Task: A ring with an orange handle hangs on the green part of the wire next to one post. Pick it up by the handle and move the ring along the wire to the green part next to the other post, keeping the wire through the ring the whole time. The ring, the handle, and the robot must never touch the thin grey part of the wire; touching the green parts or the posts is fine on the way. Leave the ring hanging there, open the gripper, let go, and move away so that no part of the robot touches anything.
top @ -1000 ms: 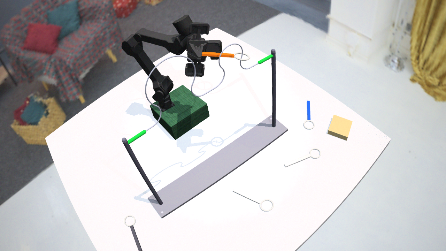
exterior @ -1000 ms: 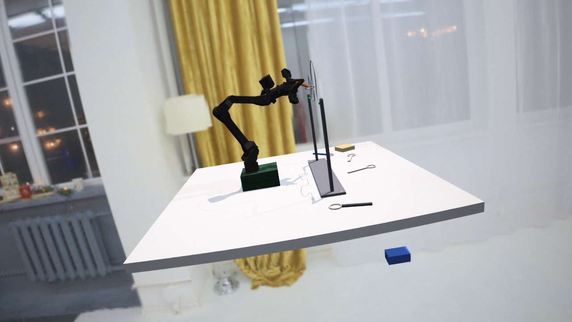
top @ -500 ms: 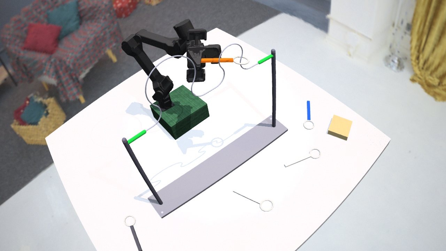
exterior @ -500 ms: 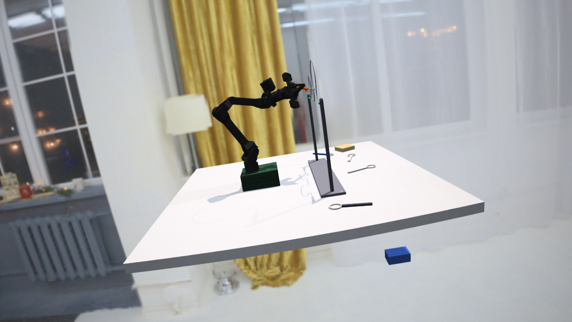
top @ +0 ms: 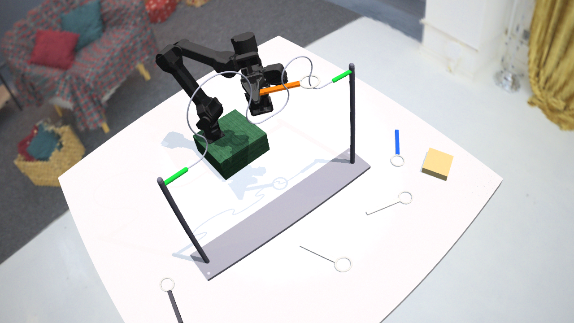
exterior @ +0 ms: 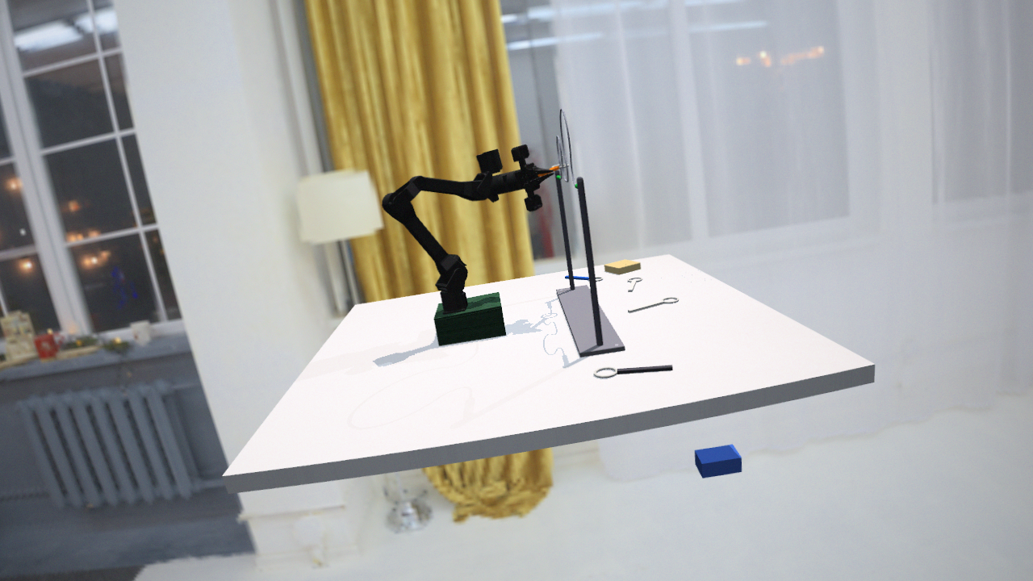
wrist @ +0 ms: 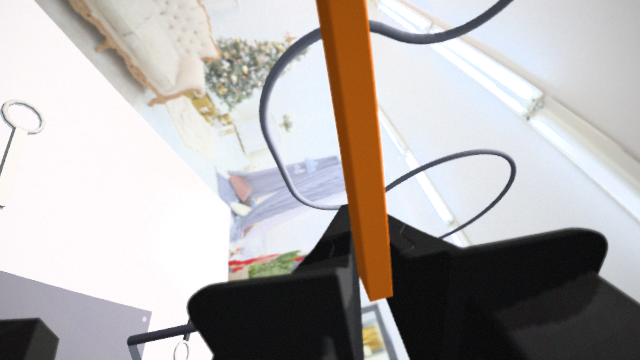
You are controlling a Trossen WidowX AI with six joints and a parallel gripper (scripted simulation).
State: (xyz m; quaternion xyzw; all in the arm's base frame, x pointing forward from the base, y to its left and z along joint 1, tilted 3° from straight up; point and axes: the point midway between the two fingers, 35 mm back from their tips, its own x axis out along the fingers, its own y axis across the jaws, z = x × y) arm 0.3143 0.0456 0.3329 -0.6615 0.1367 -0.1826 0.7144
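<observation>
Now: the ring with orange handle 10 cm to the left of my gripper tip and 1 cm ahead of it. Also, from my gripper tip: tan block (52 cm to the left, 41 cm below, 23 cm ahead); ring with blue handle (45 cm to the left, 42 cm below, 9 cm ahead).
</observation>
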